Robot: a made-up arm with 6 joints. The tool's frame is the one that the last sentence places. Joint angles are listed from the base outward.
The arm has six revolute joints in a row. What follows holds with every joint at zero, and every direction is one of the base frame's.
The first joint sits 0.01 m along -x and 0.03 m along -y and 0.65 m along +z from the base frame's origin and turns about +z.
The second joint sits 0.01 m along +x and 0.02 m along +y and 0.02 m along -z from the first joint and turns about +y.
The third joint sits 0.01 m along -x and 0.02 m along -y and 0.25 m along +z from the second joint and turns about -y.
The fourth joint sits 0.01 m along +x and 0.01 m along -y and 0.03 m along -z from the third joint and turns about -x.
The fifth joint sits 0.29 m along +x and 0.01 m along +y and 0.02 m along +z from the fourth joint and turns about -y.
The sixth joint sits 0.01 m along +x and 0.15 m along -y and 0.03 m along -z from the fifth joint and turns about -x.
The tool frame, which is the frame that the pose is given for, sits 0.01 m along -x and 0.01 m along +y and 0.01 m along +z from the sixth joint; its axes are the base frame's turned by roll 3.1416, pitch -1.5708 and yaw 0 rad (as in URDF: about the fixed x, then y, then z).
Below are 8 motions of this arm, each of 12 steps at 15 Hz.
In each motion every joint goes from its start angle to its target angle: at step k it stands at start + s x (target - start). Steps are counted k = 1, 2, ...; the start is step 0. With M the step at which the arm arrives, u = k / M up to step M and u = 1 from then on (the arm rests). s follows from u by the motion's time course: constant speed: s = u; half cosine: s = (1 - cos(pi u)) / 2; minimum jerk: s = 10 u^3 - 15 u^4 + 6 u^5.
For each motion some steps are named. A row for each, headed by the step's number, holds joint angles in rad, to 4 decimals.
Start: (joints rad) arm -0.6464 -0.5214 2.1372 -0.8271 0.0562 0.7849
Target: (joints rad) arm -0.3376 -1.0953 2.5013 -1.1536 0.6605 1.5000
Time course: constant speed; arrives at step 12
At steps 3, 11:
3: -0.5692 -0.6649 2.2282 -0.9087 0.2073 0.9637
11: -0.3633 -1.0475 2.4710 -1.1264 0.6101 1.4404

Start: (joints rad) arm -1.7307 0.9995 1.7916 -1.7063 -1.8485 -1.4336
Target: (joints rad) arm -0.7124 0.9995 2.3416 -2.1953 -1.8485 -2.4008
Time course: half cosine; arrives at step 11
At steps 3, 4, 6, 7, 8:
3: -1.5550 0.9995 1.8865 -1.7907 -1.8485 -1.6005
4: -1.4331 0.9995 1.9524 -1.8492 -1.8485 -1.7163
6: -1.1491 0.9995 2.1057 -1.9856 -1.8485 -1.9860
7: -1.0100 0.9995 2.1808 -2.0524 -1.8485 -2.1181
8: -0.8881 0.9995 2.2467 -2.1109 -1.8485 -2.2339

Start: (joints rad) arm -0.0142 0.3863 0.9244 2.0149 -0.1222 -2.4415
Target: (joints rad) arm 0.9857 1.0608 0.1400 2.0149 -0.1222 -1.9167
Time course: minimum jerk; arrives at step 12
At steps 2, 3, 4, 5, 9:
2: 0.0213 0.4102 0.8966 2.0149 -0.1222 -2.4229
3: 0.0893 0.4561 0.8432 2.0149 -0.1222 -2.3872
4: 0.1957 0.5279 0.7598 2.0149 -0.1222 -2.3314
5: 0.3324 0.6201 0.6525 2.0149 -0.1222 -2.2596
9: 0.8822 0.9910 0.2212 2.0149 -0.1222 -1.9710

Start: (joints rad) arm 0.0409 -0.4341 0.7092 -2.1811 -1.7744 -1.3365
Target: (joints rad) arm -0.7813 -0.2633 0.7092 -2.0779 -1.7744 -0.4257
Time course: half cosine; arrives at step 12
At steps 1, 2, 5, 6, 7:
1: 0.0269 -0.4312 0.7092 -2.1793 -1.7744 -1.3210
2: -0.0142 -0.4227 0.7092 -2.1742 -1.7744 -1.2755
5: -0.2638 -0.3708 0.7092 -2.1429 -1.7744 -0.9990
6: -0.3702 -0.3487 0.7092 -2.1295 -1.7744 -0.8811
7: -0.4766 -0.3266 0.7092 -2.1161 -1.7744 -0.7632

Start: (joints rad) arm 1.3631 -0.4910 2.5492 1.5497 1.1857 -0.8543
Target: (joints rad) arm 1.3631 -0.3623 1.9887 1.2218 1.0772 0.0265
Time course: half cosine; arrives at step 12
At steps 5, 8, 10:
5: 1.3631 -0.4433 2.3415 1.4282 1.1455 -0.5279
8: 1.3631 -0.3945 2.1288 1.3038 1.1043 -0.1937
10: 1.3631 -0.3709 2.0262 1.2438 1.0845 -0.0325

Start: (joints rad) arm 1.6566 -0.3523 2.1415 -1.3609 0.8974 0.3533
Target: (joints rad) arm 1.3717 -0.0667 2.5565 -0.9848 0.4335 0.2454
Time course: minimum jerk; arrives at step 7
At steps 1, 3, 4, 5, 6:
1: 1.6500 -0.3457 2.1512 -1.3522 0.8866 0.3508
3: 1.5518 -0.2472 2.2942 -1.2225 0.7267 0.3136
4: 1.4765 -0.1718 2.4038 -1.1232 0.6042 0.2851
5: 1.4129 -0.1080 2.4964 -1.0392 0.5006 0.2610
6: 1.3783 -0.0733 2.5468 -0.9935 0.4443 0.2479

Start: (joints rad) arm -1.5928 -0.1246 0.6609 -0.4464 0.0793 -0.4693
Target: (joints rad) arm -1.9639 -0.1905 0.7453 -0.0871 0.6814 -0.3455
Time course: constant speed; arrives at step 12
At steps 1, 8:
1: -1.6237 -0.1301 0.6679 -0.4165 0.1295 -0.4590
8: -1.8402 -0.1685 0.7172 -0.2069 0.4807 -0.3868

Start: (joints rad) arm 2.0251 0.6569 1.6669 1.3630 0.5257 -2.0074
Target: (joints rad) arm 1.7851 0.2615 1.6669 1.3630 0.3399 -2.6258
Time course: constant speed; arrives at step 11
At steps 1, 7, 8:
1: 2.0033 0.6210 1.6669 1.3630 0.5088 -2.0636
7: 1.8724 0.4053 1.6669 1.3630 0.4075 -2.4009
8: 1.8506 0.3693 1.6669 1.3630 0.3906 -2.4571

